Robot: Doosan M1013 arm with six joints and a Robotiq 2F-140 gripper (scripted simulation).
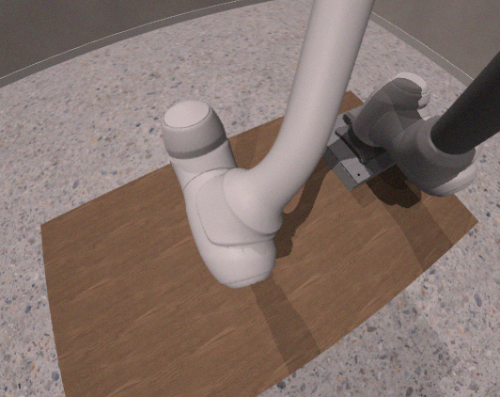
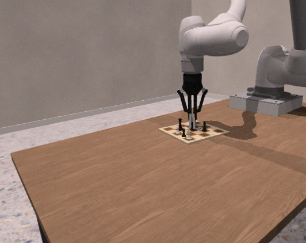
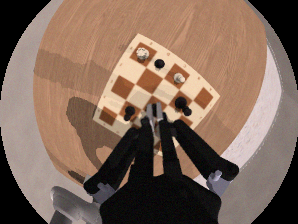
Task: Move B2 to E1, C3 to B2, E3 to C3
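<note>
The chessboard is 5 cm below my hand. The rest, counted from my hand: tall black piece (3 cm ahead, 4 cm to the right, 2 cm below).
</note>
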